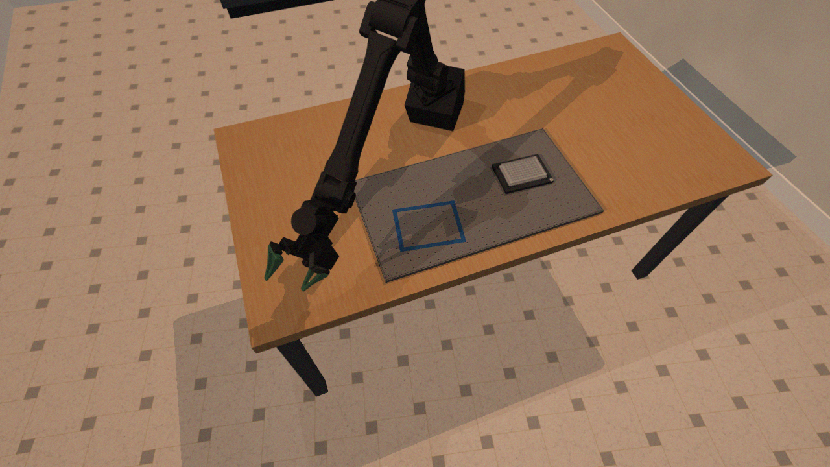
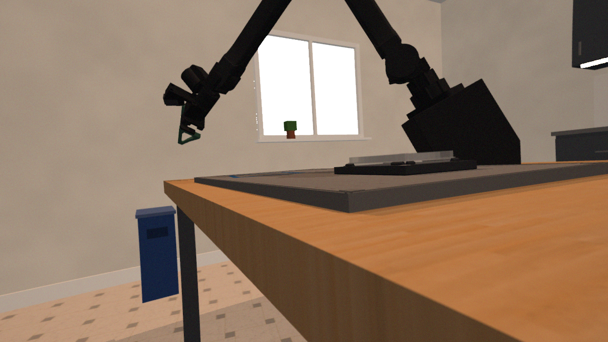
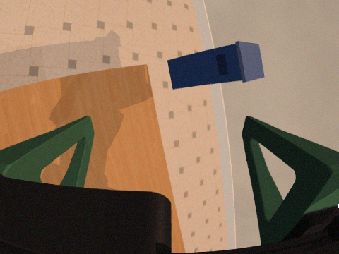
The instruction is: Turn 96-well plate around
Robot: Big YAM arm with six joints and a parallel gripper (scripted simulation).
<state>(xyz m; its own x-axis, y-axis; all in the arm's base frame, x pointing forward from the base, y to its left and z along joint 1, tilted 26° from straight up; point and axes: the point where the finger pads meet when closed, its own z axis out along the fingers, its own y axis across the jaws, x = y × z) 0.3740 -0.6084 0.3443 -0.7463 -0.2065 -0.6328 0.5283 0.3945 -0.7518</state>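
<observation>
Now: the 96-well plate 800 mm to the left of my hand, 130 mm below it and 40 mm behind it. The rest, counted from my hand: black plate nest N1: 800 mm to the left, 140 mm below, 40 mm behind; A1 label: 850 mm to the left, 140 mm below, 40 mm ahead.
</observation>
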